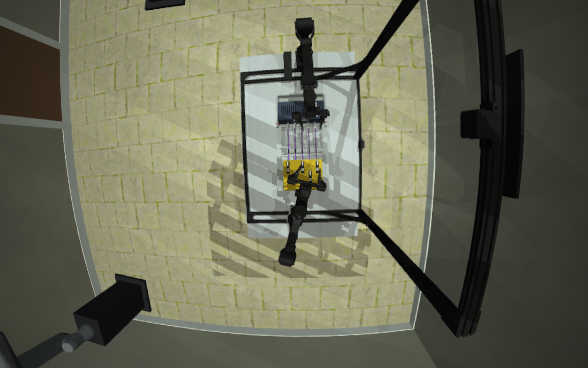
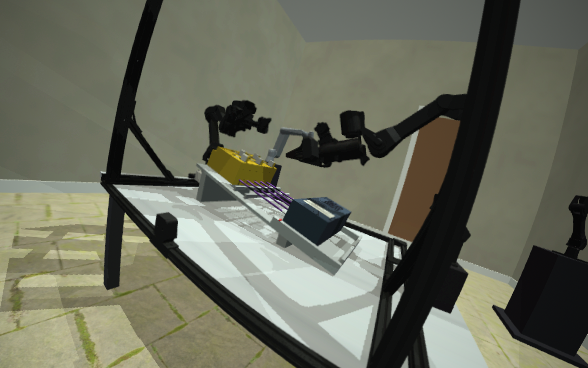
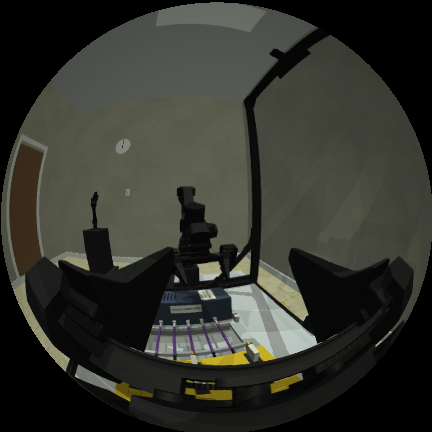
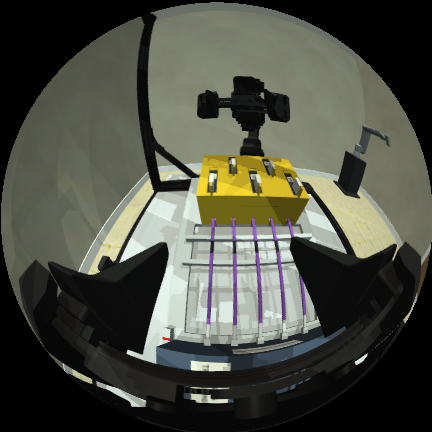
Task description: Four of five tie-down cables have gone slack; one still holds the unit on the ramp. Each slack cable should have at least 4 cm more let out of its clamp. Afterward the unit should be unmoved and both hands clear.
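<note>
The dark blue unit (image 1: 290, 112) (image 2: 316, 220) (image 3: 220, 301) (image 4: 175, 354) sits on the lower part of the tilted ramp (image 2: 311, 251). Purple cables (image 1: 302, 145) (image 3: 174, 340) (image 4: 234, 285) run from it to the yellow clamp box (image 2: 225, 167) (image 4: 250, 210) at the ramp's upper end. All look nearly straight; which are slack cannot be told. Clamp levers (image 4: 213, 181) stand on the box top. My left gripper (image 1: 307, 179) (image 2: 252, 119) (image 4: 234, 89) is open and empty above the box. My right gripper (image 1: 312, 119) (image 2: 305, 141) (image 3: 207, 282) (image 4: 231, 246) is open and empty above the unit's cable side.
Two pale crossbars (image 4: 200, 263) lie across the cables between box and unit. A small red mark (image 3: 235, 314) (image 4: 166, 339) is beside the unit's edge. Black frame posts (image 2: 129, 75) (image 3: 255, 200) rise around the table. A small black block (image 2: 166, 227) sits on the frame's near rail.
</note>
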